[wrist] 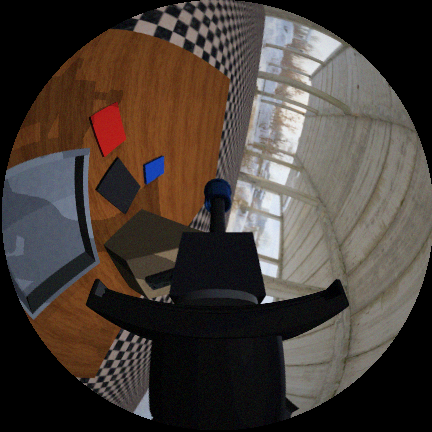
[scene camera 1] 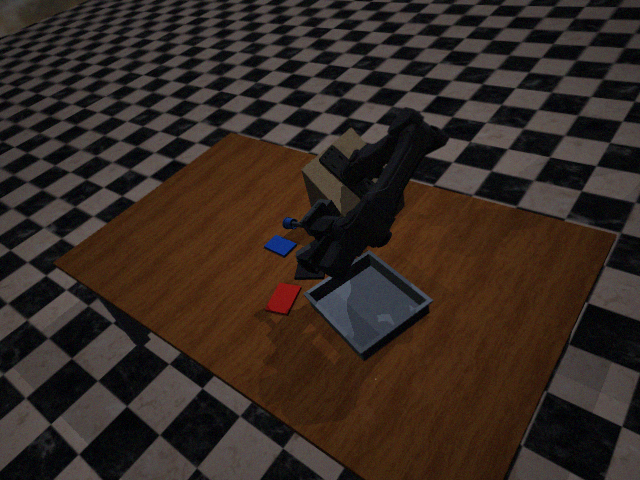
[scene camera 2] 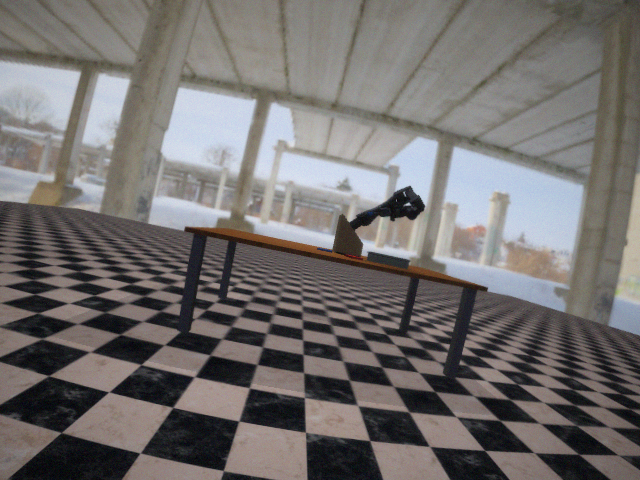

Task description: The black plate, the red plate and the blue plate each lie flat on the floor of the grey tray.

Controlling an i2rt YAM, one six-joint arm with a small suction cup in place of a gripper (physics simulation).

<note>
The suction cup [scene camera 1: 286, 223] holds nothing. The cup is 26 cm from the middle of a red plate [scene camera 1: 285, 295], above it. On the table rests a black plate [wrist: 117, 185].
The red plate also shows in the wrist view [wrist: 106, 124]. The suction cup also shows in the wrist view [wrist: 216, 185].
</note>
